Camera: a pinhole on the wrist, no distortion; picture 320 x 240 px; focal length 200.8 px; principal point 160.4 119.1 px. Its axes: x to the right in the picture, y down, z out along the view. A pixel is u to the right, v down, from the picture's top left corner.
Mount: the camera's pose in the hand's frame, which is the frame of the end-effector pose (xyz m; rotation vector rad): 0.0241 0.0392 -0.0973 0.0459 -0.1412 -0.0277
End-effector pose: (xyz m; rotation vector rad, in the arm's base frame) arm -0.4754 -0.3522 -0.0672 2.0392 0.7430 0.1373
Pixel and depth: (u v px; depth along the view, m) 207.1 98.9 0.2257
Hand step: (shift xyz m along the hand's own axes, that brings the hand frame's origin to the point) 0.0436 0.0050 0.1322
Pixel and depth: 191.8 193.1 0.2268
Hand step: 0.0292 0.1116 0.1360
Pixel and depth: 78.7 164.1 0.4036
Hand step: -0.1932 0.1169 0.2832
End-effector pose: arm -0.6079 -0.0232 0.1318 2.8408 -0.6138 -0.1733
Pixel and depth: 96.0 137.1 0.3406
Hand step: -0.1314 0.0581 0.2257
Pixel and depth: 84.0 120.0 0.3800
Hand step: -0.1726 0.0287 0.2584
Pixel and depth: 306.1 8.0 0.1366
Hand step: 0.1011 -0.0453 0.0481
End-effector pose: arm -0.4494 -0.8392 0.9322 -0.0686 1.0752 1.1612
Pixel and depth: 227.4 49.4 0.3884
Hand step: 0.0942 -0.1164 0.2985
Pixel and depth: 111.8 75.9 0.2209
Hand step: -0.0612 -0.0163 0.1114
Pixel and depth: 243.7 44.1 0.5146
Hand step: 0.1580 -0.1818 0.4324
